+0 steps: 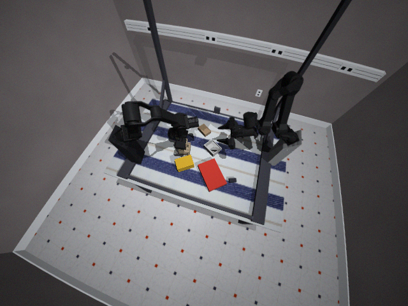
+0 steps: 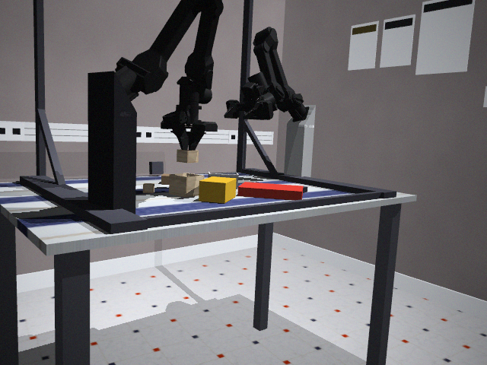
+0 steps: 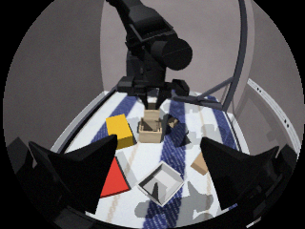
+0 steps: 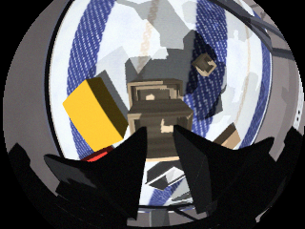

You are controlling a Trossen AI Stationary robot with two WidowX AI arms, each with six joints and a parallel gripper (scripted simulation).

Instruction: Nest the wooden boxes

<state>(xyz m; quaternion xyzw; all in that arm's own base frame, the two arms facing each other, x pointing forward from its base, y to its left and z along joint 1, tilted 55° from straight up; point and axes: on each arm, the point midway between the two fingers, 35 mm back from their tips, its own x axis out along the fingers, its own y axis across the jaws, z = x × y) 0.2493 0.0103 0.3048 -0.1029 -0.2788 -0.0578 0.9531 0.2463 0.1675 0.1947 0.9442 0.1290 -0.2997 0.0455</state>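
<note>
The medium wooden box lies 14 cm below my right hand. From my right hand the other things lie so: white box: 20 cm to the left, 13 cm below, 1 cm behind; tiny wooden box: 15 cm below, 10 cm behind, 6 cm to the right; brown block: 17 cm behind, 14 cm to the left, 14 cm below.
</note>
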